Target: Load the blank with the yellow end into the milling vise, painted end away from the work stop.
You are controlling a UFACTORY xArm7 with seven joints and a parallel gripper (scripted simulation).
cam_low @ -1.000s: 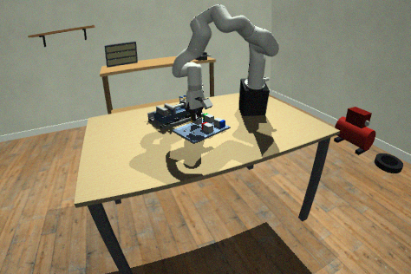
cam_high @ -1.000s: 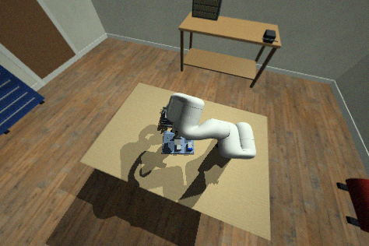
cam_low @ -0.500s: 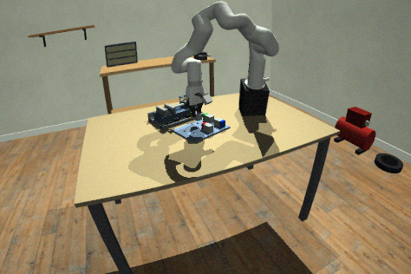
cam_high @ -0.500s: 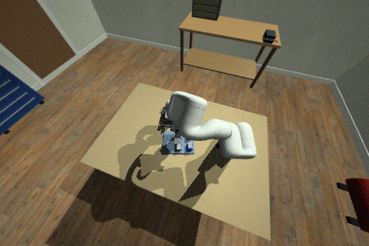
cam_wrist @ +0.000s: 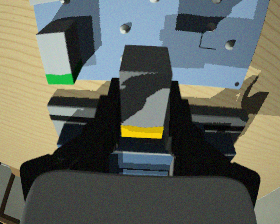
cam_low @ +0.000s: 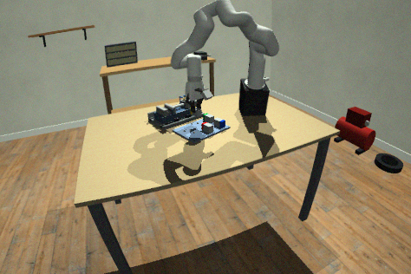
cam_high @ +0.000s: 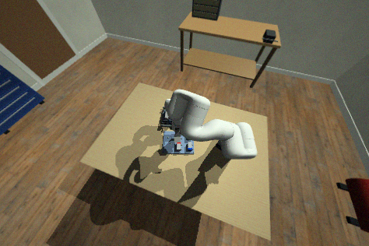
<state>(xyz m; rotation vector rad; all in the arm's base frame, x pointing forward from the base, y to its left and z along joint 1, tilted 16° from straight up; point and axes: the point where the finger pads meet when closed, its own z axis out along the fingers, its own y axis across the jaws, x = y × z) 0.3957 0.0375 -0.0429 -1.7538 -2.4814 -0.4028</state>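
Right now the fixed jaw is 170 mm ahead of my hand, 130 mm to the right of it and 30 mm below it. Also, from my hand: blue infeed plate 10 mm behind, 40 mm to the left, 110 mm below; yellow-ended blank 20 mm below; green-ended blank 80 mm behind, 30 mm to the right, 90 mm below.
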